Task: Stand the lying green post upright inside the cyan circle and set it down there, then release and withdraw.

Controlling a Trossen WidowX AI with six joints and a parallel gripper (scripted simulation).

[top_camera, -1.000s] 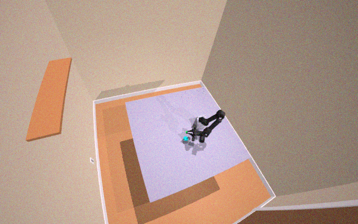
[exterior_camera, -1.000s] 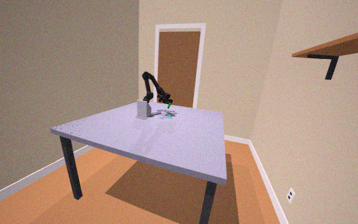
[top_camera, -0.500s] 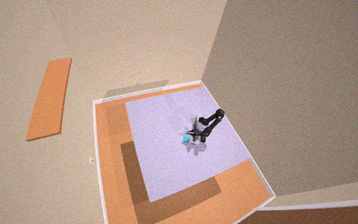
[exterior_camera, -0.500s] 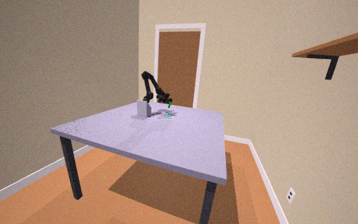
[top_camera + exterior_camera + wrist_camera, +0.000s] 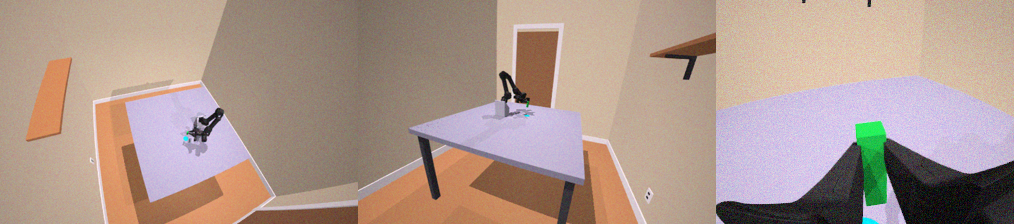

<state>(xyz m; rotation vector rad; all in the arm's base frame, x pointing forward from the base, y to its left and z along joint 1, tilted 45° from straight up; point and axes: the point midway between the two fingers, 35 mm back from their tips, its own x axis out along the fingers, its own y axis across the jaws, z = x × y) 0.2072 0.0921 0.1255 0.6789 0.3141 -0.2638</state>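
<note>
The cyan circle is 16 cm below my gripper tip and 1 cm behind it. Round my gripper tip: green post: 2 cm below.
</note>
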